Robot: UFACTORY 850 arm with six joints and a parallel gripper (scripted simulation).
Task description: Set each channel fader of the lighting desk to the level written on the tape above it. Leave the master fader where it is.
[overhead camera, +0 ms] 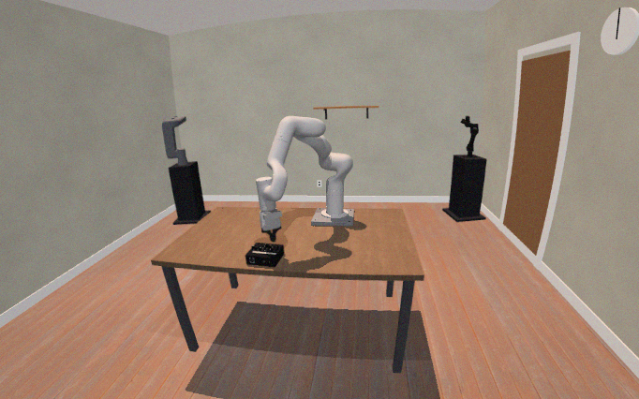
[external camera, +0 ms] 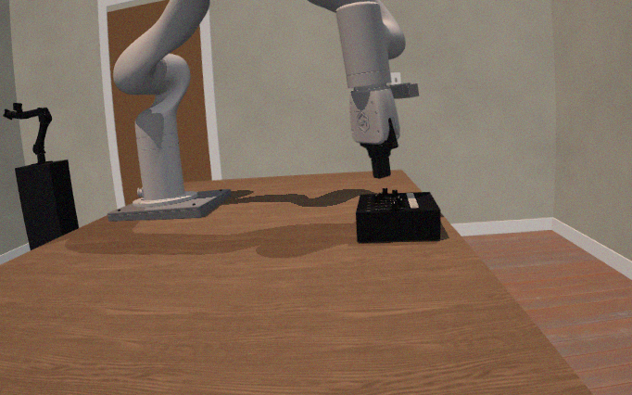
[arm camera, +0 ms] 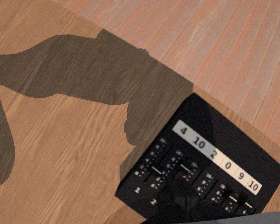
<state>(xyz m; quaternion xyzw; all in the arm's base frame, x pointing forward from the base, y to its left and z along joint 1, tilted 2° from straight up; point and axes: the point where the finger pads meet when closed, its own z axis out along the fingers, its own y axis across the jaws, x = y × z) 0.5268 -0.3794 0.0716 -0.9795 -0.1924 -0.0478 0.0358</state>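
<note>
Right now the master fader is 11 cm to the right of my hand, 5 cm below it and 1 cm behind it.
</note>
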